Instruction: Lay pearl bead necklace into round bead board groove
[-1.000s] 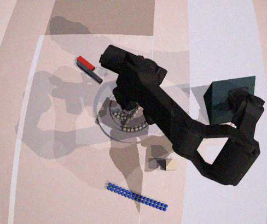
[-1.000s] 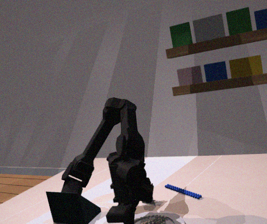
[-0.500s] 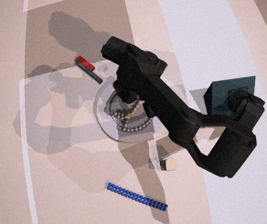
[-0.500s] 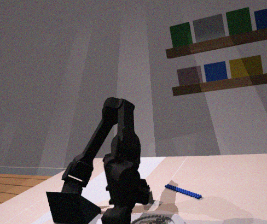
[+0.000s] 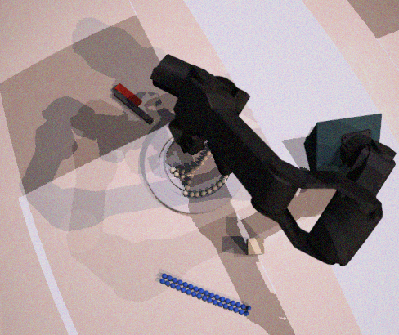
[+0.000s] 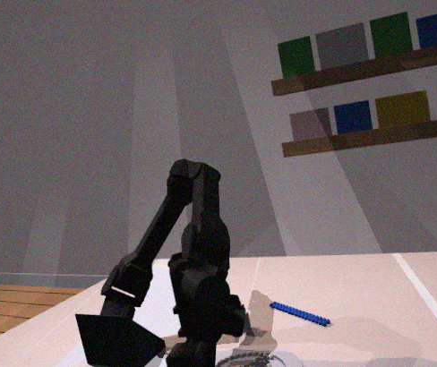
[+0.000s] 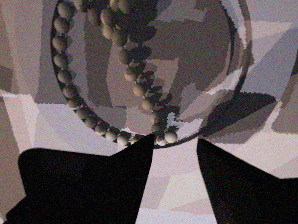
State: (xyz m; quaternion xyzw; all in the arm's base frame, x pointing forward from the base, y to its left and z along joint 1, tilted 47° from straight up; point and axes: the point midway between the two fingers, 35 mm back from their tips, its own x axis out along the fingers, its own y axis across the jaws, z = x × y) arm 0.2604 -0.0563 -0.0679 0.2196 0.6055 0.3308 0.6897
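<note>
My gripper tip is 5 cm short of the round bead board, 4 cm to the right of it and 1 cm above it. The rest, counted from my gripper tip: small beige cube (3 cm behind, 22 cm to the left); grey block (16 cm ahead, 13 cm to the right, 1 cm below).
</note>
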